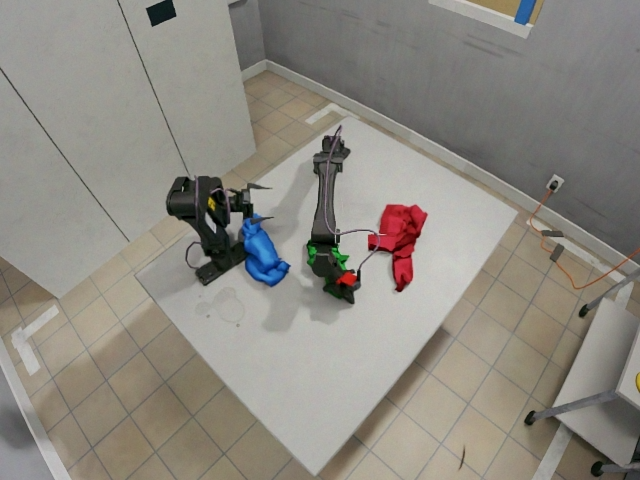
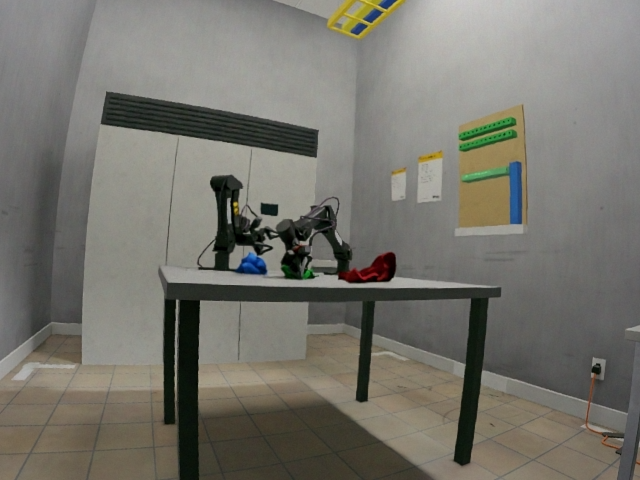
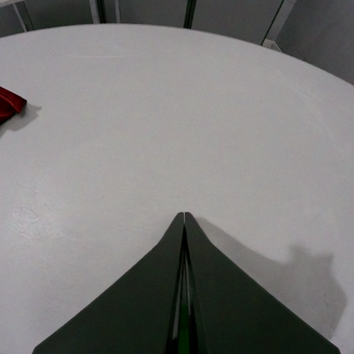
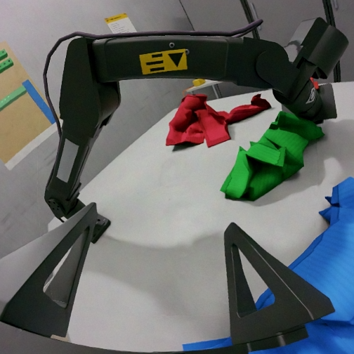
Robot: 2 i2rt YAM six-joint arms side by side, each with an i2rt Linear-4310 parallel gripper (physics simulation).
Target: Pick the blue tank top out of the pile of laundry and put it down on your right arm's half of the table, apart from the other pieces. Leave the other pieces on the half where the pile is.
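Note:
The blue tank top point(image 1: 262, 253) point(image 2: 251, 264) point(image 4: 330, 270) lies crumpled on the table beside my right arm's base, apart from the other pieces. My right gripper point(image 1: 271, 203) point(image 2: 273, 240) point(image 4: 165, 219) is open and empty above the table, near the blue piece's end. A green garment point(image 1: 313, 253) point(image 4: 270, 155) lies near the table's middle, partly hidden under my left arm. My left gripper point(image 1: 351, 298) point(image 3: 183, 220) is low at its edge with fingertips together; a green strip shows between the fingers. A red garment point(image 1: 403, 227) point(image 2: 374, 269) point(image 3: 9, 105) point(image 4: 197, 122) lies beyond it.
The white table point(image 1: 320, 382) point(image 2: 330, 293) bears both arms. The left arm reaches over the green garment, between the blue and red pieces. A small table point(image 1: 594, 377) with castors stands off to one side. A tall white cabinet point(image 2: 206, 206) stands behind the arms.

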